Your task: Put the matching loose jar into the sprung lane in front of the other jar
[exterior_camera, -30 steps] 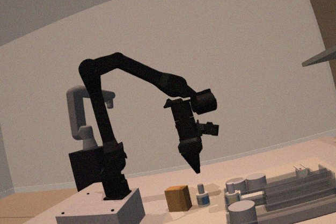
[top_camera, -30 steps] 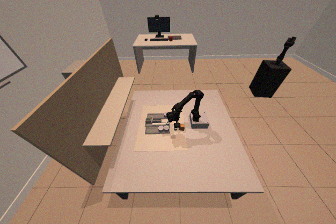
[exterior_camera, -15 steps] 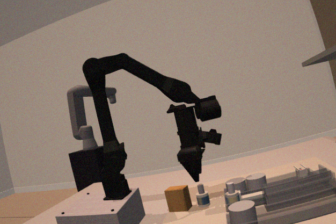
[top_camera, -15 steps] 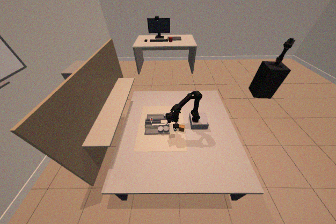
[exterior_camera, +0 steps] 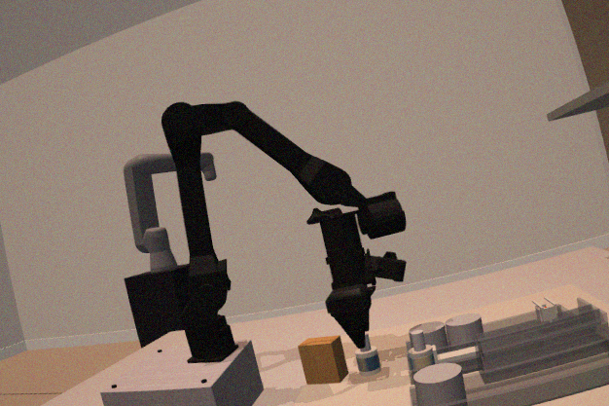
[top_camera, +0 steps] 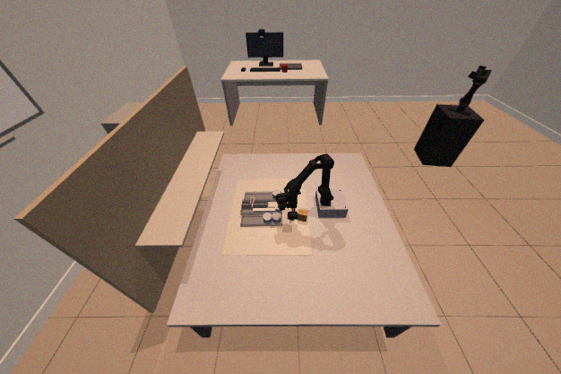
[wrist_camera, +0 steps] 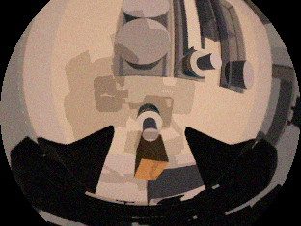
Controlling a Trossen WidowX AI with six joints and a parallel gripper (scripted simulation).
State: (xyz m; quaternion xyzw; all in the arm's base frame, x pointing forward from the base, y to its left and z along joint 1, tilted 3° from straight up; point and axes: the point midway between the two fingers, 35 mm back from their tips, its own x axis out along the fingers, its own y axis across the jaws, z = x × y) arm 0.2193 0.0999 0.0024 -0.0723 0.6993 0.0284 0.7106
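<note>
My gripper tip is 7 cm past the orange-brown block, 1 cm to the left of it and 2 cm above it. The rest, counted from my gripper tip: grey rack 24 cm ahead, 5 cm to the right, 4 cm below; then wooden shelf 60 cm ahead, 2 cm to the left, 31 cm above; then pusher plate 21 cm ahead, 6 cm to the right, 1 cm below.
</note>
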